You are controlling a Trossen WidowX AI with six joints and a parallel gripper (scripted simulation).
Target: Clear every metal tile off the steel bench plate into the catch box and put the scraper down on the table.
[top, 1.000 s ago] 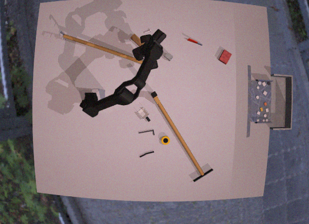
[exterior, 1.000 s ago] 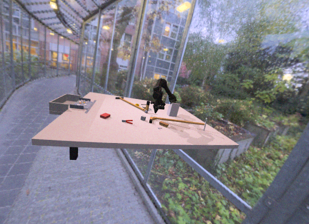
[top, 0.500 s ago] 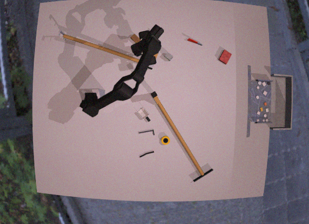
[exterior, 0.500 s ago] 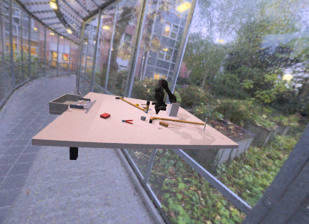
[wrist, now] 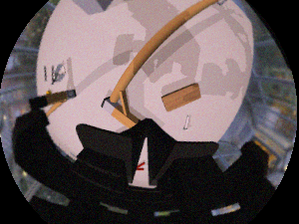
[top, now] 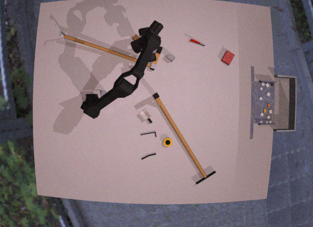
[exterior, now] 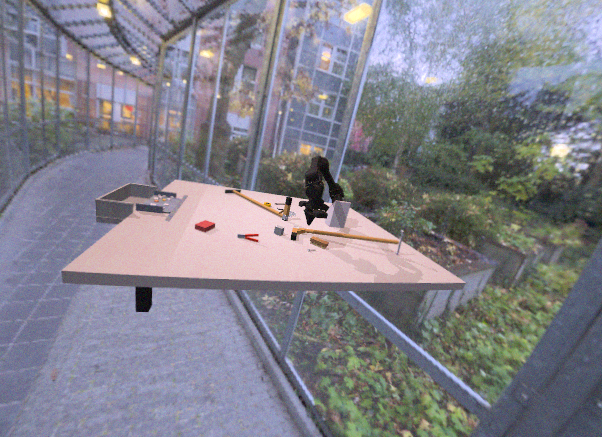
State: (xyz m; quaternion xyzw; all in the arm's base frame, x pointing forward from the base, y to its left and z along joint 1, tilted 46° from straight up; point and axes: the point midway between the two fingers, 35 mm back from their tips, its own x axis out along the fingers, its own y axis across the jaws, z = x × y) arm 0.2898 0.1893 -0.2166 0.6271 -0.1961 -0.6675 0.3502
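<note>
The yellow tape roll lies 130 mm ahead of my gripper tip, 530 mm to the right of it and 70 mm below it. Also, from my gripper tip: grey cube 140 mm ahead, 30 mm to the right, 60 mm below; then wooden block 50 mm behind, 60 mm to the left, 70 mm below; then red block 480 mm ahead, 20 mm to the right, 70 mm below.
</note>
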